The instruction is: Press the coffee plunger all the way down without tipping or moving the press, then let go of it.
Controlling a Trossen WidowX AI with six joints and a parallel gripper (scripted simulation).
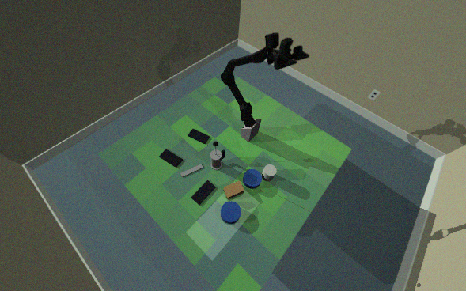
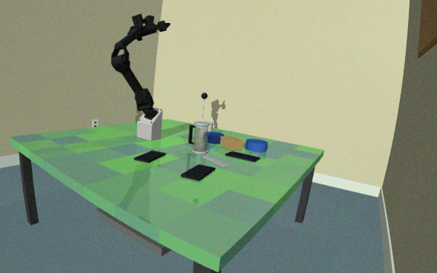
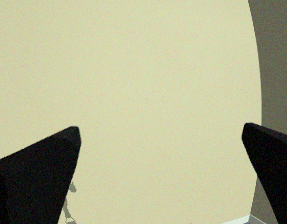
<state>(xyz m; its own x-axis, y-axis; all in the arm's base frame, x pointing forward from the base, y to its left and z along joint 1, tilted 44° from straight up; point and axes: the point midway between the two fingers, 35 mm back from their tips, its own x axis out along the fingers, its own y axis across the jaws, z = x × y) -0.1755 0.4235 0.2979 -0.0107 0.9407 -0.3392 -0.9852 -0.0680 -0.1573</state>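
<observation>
Right now my gripper tip is 540 mm above the coffee press, 440 mm short of it and 100 mm to the left of it. From my gripper tip the other things lie so: grey bar: 670 mm below, 600 mm ahead, 170 mm to the right; tan block: 650 mm below, 490 mm ahead, 120 mm to the left.
</observation>
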